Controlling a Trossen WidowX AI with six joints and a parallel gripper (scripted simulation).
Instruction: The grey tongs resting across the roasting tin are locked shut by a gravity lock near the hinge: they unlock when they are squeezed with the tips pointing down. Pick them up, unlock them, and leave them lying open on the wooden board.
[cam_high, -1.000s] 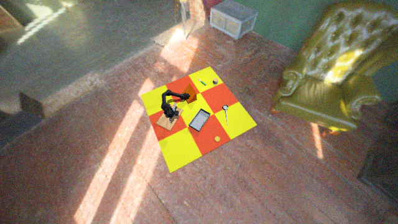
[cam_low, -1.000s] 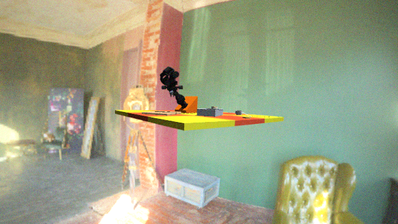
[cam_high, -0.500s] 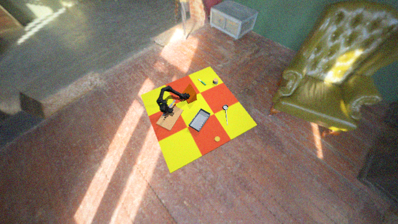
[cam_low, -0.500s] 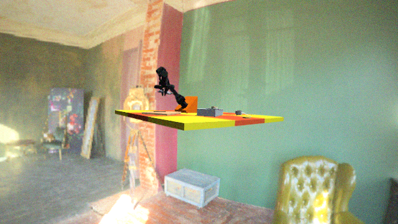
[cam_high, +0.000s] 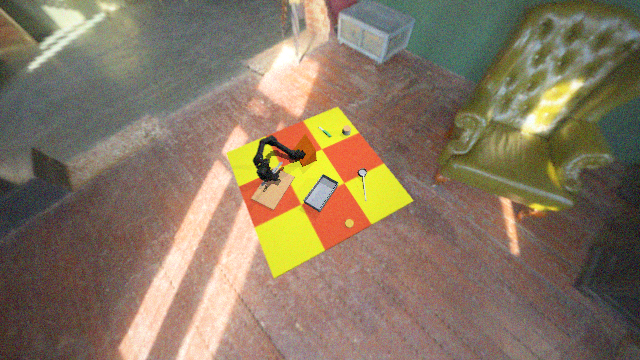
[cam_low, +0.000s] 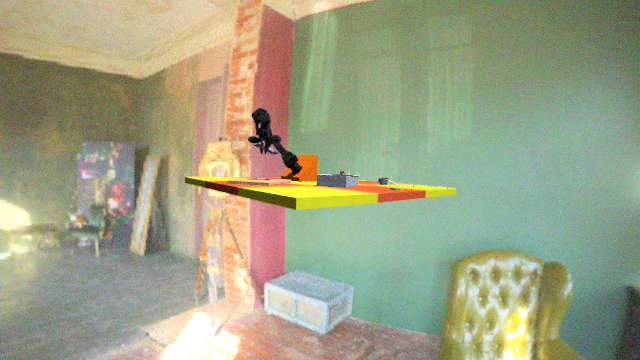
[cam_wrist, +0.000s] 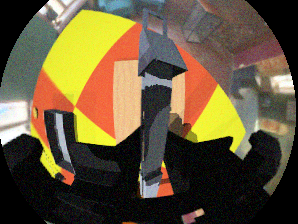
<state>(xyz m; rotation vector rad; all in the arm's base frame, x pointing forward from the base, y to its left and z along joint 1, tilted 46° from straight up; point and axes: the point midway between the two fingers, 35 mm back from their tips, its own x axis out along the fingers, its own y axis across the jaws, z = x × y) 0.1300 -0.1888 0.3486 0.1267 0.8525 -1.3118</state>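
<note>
The wooden board lies 1 cm behind my gripper tip and 15 cm below it. Round my gripper tip: roasting tin: 29 cm ahead, 32 cm to the left, 13 cm below.
</note>
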